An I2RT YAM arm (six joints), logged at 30 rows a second.
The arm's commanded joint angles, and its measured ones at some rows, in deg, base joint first. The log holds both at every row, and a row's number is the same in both.
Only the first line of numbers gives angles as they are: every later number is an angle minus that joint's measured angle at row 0.
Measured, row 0: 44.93, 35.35, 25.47, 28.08, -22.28, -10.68
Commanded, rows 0 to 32: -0.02, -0.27, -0.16, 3.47, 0.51, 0.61; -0.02, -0.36, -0.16, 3.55, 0.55, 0.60; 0.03, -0.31, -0.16, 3.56, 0.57, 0.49; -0.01, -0.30, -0.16, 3.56, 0.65, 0.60; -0.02, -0.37, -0.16, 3.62, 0.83, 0.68; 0.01, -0.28, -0.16, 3.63, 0.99, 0.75; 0.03, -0.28, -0.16, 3.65, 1.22, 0.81; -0.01, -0.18, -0.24, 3.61, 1.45, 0.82; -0.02, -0.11, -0.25, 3.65, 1.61, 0.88; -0.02, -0.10, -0.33, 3.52, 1.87, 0.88; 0.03, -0.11, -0.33, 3.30, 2.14, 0.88; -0.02, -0.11, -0.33, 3.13, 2.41, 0.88; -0.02, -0.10, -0.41, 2.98, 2.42, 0.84; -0.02, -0.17, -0.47, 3.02, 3.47, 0.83; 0.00, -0.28, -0.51, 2.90, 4.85, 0.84; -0.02, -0.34, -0.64, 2.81, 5.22, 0.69; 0.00, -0.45, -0.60, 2.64, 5.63, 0.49; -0.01, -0.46, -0.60, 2.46, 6.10, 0.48; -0.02, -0.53, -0.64, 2.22, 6.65, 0.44; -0.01, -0.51, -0.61, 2.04, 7.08, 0.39; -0.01, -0.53, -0.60, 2.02, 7.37, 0.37; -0.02, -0.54, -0.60, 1.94, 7.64, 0.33; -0.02, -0.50, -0.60, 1.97, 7.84, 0.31; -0.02, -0.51, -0.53, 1.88, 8.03, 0.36; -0.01, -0.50, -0.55, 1.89, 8.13, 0.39; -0.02, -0.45, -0.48, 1.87, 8.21, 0.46; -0.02, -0.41, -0.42, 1.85, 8.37, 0.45; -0.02, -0.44, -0.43, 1.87, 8.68, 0.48; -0.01, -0.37, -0.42, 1.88, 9.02, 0.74; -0.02, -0.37, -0.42, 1.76, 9.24, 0.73; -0.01, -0.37, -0.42, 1.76, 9.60, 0.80; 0.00, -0.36, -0.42, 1.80, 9.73, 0.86; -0.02, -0.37, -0.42, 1.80, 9.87, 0.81
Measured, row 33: 0.00, 0.00, -0.08, 0.54, 8.39, 0.20
